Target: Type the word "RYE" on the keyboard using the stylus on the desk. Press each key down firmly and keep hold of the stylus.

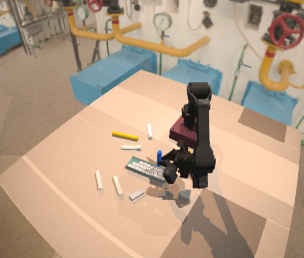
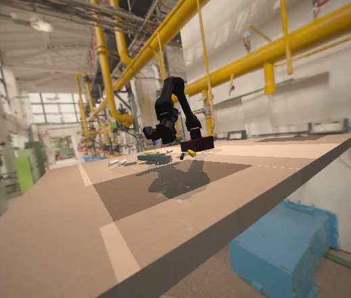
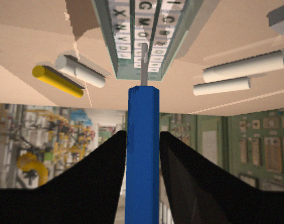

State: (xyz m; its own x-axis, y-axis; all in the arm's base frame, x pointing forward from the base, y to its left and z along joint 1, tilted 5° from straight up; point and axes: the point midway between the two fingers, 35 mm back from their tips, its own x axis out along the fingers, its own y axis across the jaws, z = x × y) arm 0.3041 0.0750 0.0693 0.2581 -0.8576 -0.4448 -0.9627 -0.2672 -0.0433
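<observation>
Now: gripper tip 160 mm to the right of the grey block, 90 mm above it and 20 mm short of it. Round my gripper tip: blue stylus (10 mm below).
</observation>
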